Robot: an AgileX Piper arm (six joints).
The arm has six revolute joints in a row. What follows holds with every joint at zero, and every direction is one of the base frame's. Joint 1 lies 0.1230 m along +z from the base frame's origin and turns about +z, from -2.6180 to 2.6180 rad. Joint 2 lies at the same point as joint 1 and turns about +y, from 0.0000 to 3.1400 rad. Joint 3 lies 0.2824 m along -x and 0.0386 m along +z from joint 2 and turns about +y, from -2.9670 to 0.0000 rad. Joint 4 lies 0.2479 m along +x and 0.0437 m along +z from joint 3 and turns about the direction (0.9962, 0, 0.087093), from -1.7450 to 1.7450 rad. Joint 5 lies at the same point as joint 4 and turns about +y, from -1.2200 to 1.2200 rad. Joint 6 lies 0.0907 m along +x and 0.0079 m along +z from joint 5 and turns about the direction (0.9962, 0, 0.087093), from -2.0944 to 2.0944 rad. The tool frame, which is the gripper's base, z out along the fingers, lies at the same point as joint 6; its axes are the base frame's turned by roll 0.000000, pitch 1.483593 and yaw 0.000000 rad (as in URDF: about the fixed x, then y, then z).
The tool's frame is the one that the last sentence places.
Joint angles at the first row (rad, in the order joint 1, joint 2, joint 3, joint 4, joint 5, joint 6):
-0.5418 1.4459 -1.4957 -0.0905 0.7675 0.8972
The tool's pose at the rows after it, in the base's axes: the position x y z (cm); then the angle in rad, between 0 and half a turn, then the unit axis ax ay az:
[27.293 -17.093 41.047 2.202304 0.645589 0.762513 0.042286]
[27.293 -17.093 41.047 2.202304 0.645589 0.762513 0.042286]
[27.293 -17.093 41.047 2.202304 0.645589 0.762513 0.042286]
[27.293 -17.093 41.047 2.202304 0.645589 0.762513 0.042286]
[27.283 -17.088 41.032 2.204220 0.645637 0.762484 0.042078]
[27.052 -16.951 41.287 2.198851 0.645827 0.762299 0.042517]
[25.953 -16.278 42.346 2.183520 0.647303 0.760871 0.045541]
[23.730 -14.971 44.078 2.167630 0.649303 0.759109 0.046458]
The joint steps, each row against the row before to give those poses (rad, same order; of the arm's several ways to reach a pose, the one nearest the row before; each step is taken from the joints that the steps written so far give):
0.0000 0.0000 0.0000 0.0000 0.0009 -0.0007
0.0000 0.0000 0.0000 0.0000 0.0000 0.0000
0.0000 0.0000 0.0000 0.0000 0.0000 0.0000
0.0000 0.0000 0.0000 0.0000 0.0000 0.0000
0.0000 0.0000 0.0001 0.0000 0.0020 0.0000
0.0001 -0.0087 -0.0001 0.0000 0.0032 0.0000
0.0000 -0.0394 0.0001 0.0036 0.0235 0.0000
-0.0001 -0.0737 -0.0001 0.0008 0.0577 -0.0010

